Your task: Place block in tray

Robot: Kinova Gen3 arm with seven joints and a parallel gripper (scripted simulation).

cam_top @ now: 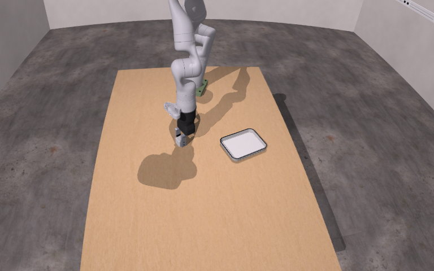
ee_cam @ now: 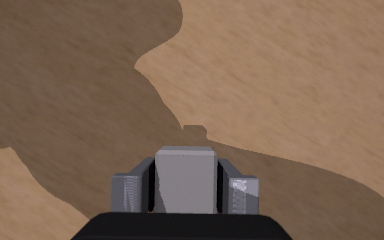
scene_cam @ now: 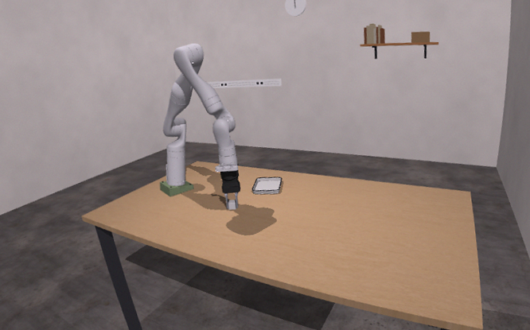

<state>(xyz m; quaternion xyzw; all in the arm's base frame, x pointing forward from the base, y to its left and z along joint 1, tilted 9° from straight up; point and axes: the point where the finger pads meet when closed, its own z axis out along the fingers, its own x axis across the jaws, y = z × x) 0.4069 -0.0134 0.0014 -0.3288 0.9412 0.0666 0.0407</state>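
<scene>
The block lies 10 mm below my hand. Round my hand: white tray 260 mm to the left, 10 mm below, 10 mm behind.
</scene>
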